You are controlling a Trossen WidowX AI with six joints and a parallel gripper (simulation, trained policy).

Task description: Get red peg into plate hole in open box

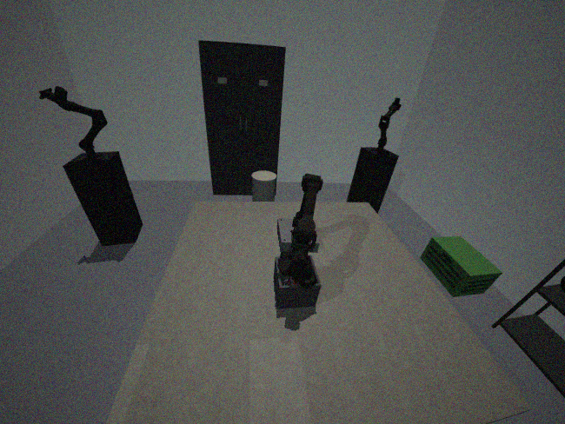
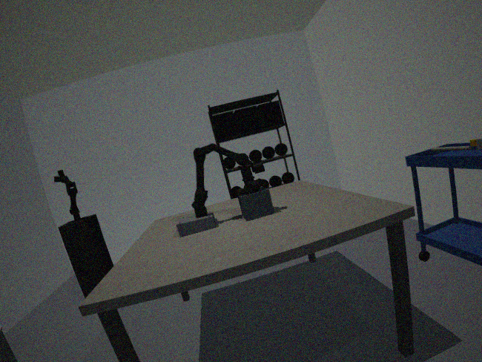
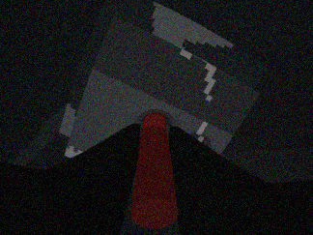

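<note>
Right now the pale plate is 3 cm below my gripper tip. The rest, counted from my gripper tip: red peg: 2 cm below.
</note>
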